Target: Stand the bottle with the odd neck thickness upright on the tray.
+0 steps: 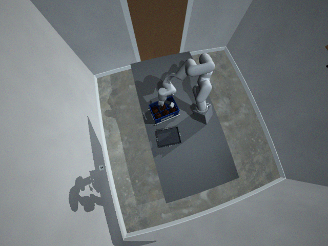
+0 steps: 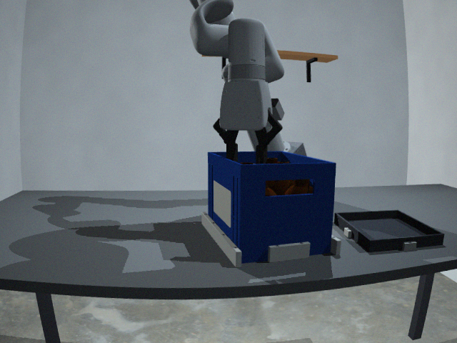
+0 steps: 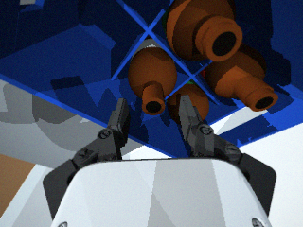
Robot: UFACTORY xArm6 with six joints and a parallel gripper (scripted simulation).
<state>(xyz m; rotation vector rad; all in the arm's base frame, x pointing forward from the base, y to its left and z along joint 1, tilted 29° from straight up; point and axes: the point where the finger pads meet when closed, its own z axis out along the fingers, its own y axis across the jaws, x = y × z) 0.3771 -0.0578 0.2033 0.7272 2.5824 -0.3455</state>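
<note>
My gripper is now 90 mm above the blue crate, 40 mm to the right of it and 10 mm past it. The rest, counted from my hand: bottle (90 mm below); then dark tray (330 mm to the left, 170 mm below, 10 mm ahead).
</note>
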